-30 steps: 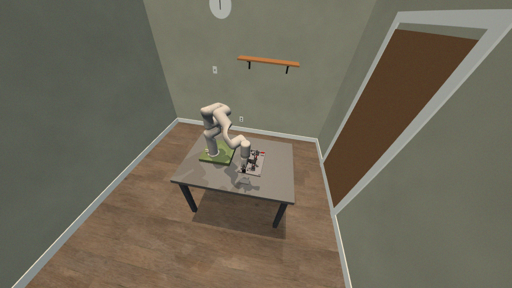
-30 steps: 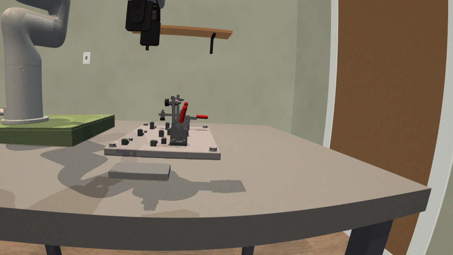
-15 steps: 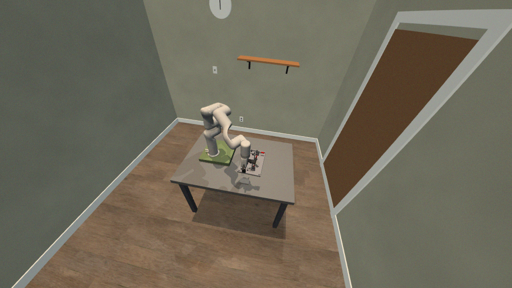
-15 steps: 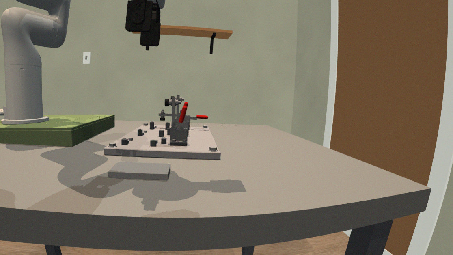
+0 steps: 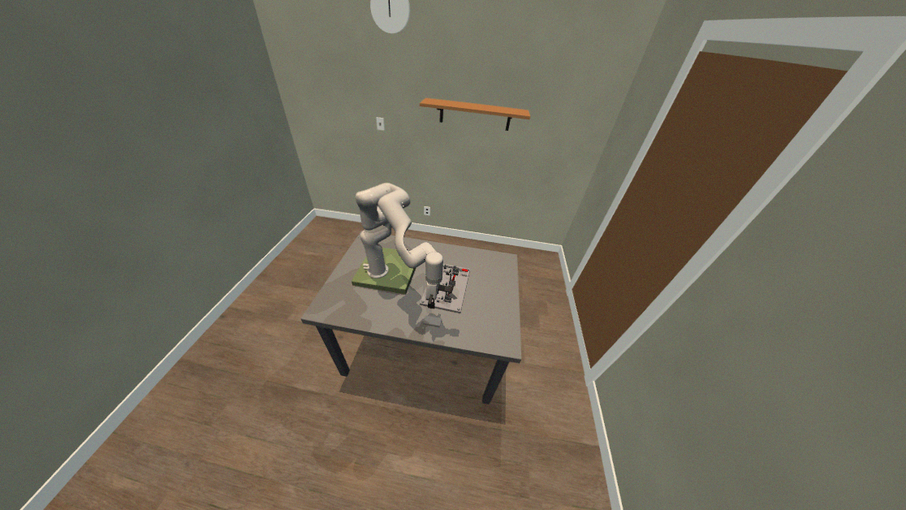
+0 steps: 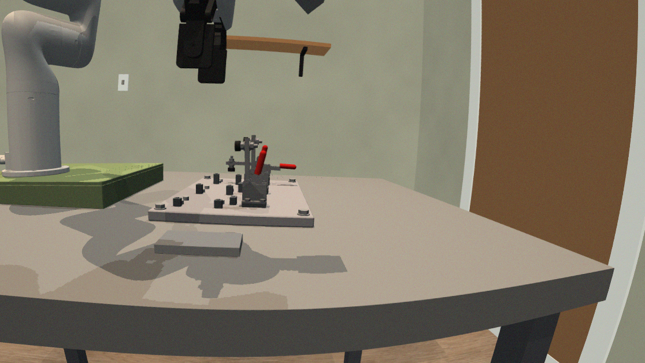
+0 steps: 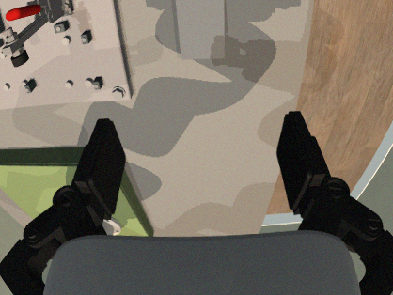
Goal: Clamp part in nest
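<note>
Now: the flat grey part 190 mm below my hand. Also, from my hand: fixture plate 260 mm to the left, 180 mm below, 40 mm ahead.
</note>
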